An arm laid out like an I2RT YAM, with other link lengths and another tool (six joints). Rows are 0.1 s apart.
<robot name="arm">
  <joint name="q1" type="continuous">
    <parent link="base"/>
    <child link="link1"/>
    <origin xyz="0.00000 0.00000 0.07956"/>
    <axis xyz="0 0 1"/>
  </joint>
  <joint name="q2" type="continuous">
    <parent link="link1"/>
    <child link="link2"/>
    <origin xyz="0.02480 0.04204 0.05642"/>
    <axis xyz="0 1 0"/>
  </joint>
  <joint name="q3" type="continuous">
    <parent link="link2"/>
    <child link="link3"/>
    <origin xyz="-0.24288 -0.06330 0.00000"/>
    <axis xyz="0 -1 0"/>
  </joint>
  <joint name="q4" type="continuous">
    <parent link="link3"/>
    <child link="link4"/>
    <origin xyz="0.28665 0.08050 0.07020"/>
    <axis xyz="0 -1 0"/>
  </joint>
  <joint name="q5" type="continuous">
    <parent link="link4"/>
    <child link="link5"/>
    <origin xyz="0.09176 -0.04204 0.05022"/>
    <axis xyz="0 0 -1"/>
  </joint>
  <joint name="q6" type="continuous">
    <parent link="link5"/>
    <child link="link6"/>
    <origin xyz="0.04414 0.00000 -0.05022"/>
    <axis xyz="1 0 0"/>
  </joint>
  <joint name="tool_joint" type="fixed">
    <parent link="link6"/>
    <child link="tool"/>
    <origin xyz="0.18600 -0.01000 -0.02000" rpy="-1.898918 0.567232 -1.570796"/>
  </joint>
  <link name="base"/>
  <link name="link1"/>
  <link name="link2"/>
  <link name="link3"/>
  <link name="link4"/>
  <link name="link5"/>
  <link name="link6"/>
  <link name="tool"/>
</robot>
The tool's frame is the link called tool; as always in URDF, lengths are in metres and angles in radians. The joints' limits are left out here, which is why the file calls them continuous.
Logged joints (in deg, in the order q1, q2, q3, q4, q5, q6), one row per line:
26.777 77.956 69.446 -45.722 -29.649 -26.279
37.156 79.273 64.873 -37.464 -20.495 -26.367
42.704 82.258 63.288 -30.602 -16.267 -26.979
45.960 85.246 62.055 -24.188 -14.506 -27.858
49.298 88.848 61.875 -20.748 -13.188 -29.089
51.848 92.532 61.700 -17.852 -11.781 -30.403
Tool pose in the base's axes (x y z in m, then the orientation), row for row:
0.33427 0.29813 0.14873 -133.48 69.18 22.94
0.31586 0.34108 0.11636 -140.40 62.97 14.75
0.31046 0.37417 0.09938 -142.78 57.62 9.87
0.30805 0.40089 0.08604 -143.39 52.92 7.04
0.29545 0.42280 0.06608 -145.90 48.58 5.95
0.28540 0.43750 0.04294 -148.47 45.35 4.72
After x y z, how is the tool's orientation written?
As a rotation vector, in degrees.
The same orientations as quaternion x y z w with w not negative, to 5 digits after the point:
-0.85176 0.44145 0.14638 0.24122
-0.88601 0.39738 0.09308 0.22002
-0.90223 0.36410 0.06237 0.22253
-0.91127 0.33632 0.04474 0.23340
-0.92357 0.30752 0.03766 0.22588
-0.93384 0.28524 0.02969 0.21377

